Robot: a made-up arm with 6 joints.
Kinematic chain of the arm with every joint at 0, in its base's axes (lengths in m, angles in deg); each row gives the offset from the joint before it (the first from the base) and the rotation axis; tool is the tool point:
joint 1: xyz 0 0 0.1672 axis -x
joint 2: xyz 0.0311 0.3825 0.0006 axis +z
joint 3: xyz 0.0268 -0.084 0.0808 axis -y
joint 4: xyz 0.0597 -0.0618 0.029 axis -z
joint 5: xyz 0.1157 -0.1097 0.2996 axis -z
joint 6: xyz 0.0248 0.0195 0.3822 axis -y
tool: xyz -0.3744 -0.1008 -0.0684
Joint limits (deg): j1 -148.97..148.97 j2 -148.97..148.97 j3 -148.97..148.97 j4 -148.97..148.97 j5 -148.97..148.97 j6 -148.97..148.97
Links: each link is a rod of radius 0.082 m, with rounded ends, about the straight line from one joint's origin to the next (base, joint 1, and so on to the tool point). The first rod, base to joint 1, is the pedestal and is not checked.
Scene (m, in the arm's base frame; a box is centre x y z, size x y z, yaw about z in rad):
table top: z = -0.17
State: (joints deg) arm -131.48 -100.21 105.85 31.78 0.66 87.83
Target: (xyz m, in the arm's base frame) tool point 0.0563 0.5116 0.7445
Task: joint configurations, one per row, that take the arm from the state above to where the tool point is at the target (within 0.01 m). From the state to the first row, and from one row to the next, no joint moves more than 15 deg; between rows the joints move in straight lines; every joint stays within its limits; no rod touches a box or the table.
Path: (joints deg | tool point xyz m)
1: -118.22 -105.81 107.60 34.11 1.19 78.19 | -0.2479 -0.4022 0.8361
2: -104.95 -111.41 109.35 36.44 1.72 68.55 | -0.1761 -0.1703 0.9255
3: -91.69 -117.01 111.09 38.77 2.25 58.91 | -0.1007 0.0750 0.9387
4: -78.43 -122.61 112.84 41.11 2.78 49.28 | -0.0228 0.3098 0.8758
5: -65.17 -128.21 114.59 43.44 3.31 39.64 | 0.0563 0.5115 0.7445

